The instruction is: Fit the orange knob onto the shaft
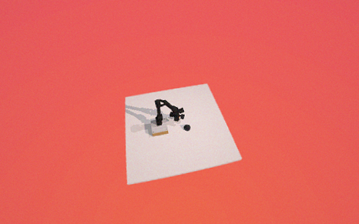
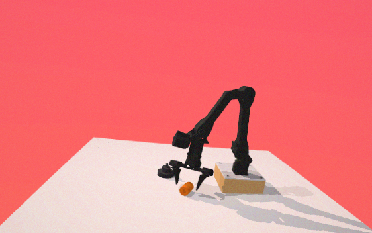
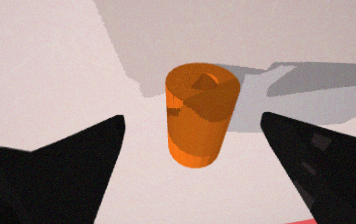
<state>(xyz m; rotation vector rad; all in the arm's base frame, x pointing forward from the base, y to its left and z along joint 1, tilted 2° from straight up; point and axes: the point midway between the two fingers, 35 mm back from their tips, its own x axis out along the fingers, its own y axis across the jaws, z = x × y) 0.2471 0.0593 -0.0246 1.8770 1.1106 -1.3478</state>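
Now: the orange knob right at my gripper tip. Round my gripper tip: round pedestal (80 mm ahead, 180 mm to the right, 10 mm above).
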